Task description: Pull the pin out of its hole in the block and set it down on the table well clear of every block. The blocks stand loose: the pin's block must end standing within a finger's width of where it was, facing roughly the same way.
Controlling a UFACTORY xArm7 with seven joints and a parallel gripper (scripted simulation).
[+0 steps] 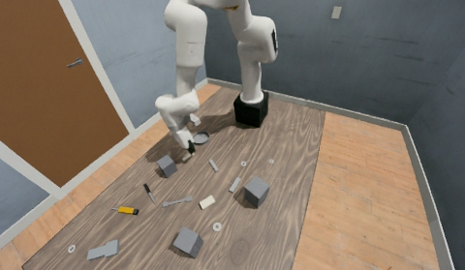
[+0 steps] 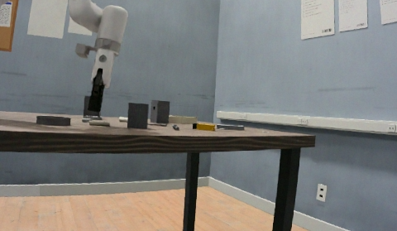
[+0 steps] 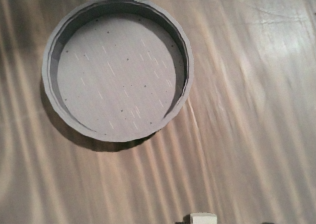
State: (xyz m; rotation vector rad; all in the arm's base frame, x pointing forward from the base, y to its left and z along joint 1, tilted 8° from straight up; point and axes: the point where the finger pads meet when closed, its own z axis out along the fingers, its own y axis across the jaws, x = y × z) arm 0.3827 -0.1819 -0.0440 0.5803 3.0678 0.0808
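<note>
My hand is 1 cm short of the cream pin, 1 cm to the left of it and 5 cm above it. Round my hand: round dish 12 cm behind, 1 cm to the right, 5 cm below; then grey block 11 cm ahead, 5 cm to the right, 2 cm below; then short bar 1 cm ahead, 13 cm to the left, 6 cm below.
</note>
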